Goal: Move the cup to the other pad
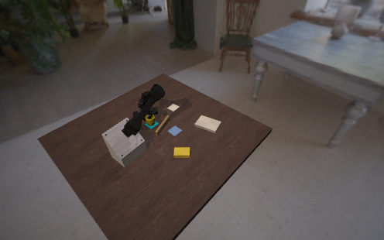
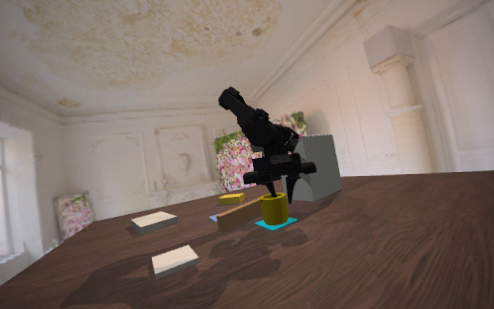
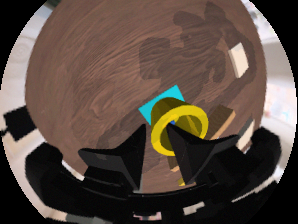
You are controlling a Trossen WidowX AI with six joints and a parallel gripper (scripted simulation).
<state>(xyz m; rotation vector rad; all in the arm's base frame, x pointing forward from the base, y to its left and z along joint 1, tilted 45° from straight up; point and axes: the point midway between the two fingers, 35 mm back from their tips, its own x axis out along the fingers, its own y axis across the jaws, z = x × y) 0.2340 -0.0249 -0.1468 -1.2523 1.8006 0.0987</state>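
The yellow cup lies 2 cm to the right of my gripper tip, 2 cm ahead of it and 1 cm below it. From my gripper tip the other things lie so: tan wooden bar 12 cm to the right, 4 cm ahead, 3 cm below; pale blue pad 23 cm to the right, 6 cm ahead, 5 cm below; cyan pad 5 cm below, 2 cm to the right, 2 cm ahead.
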